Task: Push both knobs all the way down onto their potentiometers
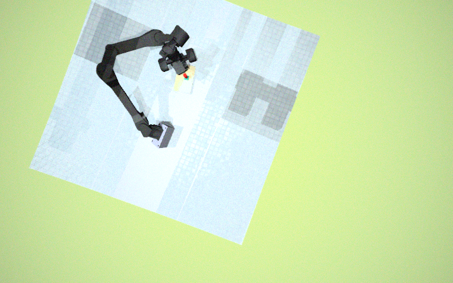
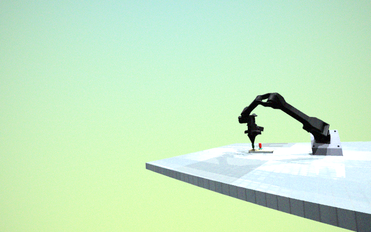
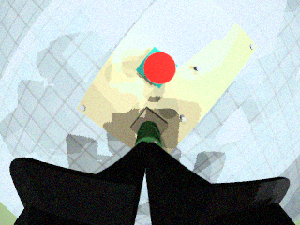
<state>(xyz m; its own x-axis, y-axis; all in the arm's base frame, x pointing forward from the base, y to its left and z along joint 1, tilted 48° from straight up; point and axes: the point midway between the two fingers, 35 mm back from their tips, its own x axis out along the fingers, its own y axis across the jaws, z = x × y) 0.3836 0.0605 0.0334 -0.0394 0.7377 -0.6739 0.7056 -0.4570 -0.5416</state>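
The green knob is 10 mm below my gripper tip. Also, from my gripper tip: red knob: 40 mm behind, 40 mm to the right, 20 mm below.
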